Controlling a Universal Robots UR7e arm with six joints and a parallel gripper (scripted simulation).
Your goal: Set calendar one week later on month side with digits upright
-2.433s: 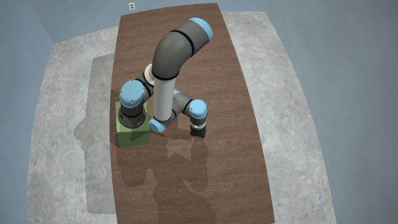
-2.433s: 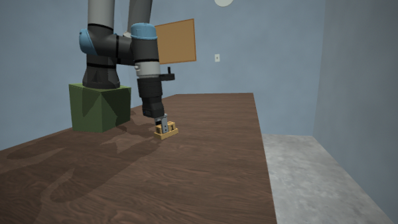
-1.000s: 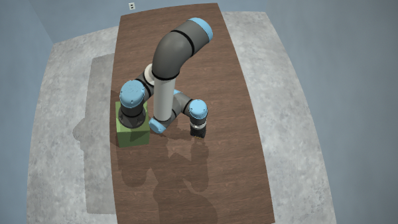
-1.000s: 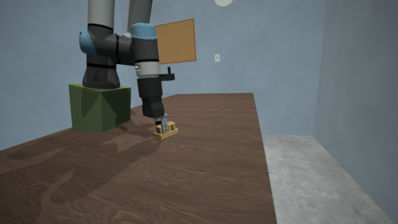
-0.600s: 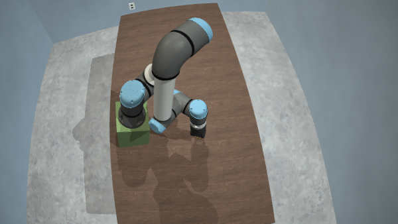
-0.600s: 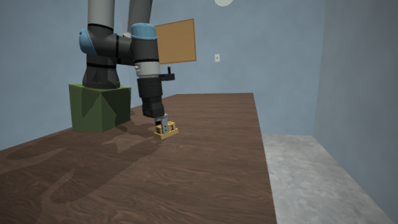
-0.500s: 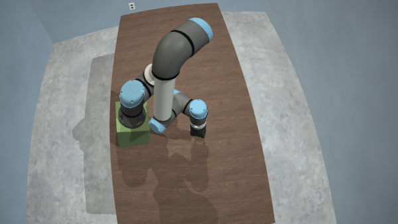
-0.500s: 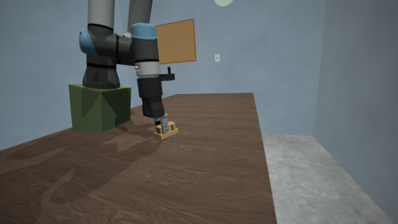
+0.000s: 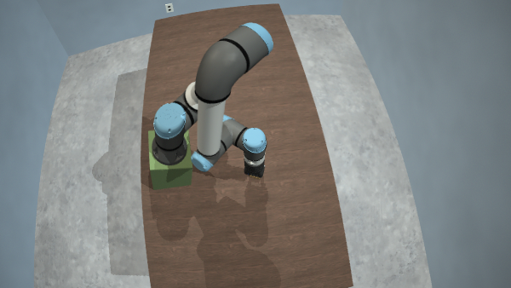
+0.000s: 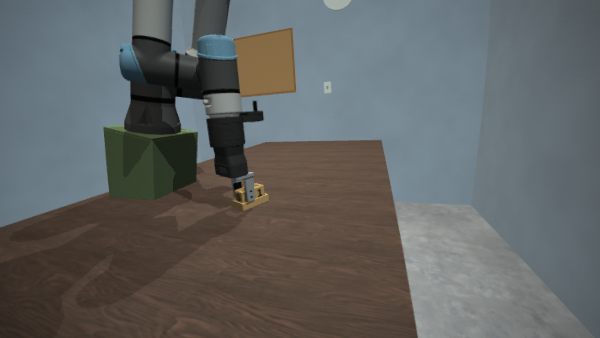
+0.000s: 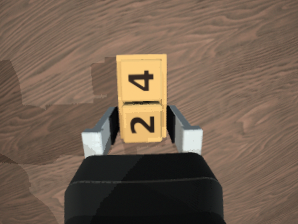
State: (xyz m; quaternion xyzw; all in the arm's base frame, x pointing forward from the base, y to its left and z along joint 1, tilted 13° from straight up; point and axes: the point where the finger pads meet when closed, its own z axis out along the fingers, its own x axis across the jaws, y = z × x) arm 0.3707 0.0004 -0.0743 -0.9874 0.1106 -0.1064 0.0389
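My gripper is now 3 cm above the wooden calendar tray and 2 cm to the right of it. Round my hand: wooden cube (3 cm to the left, 1 cm below, 1 cm ahead).
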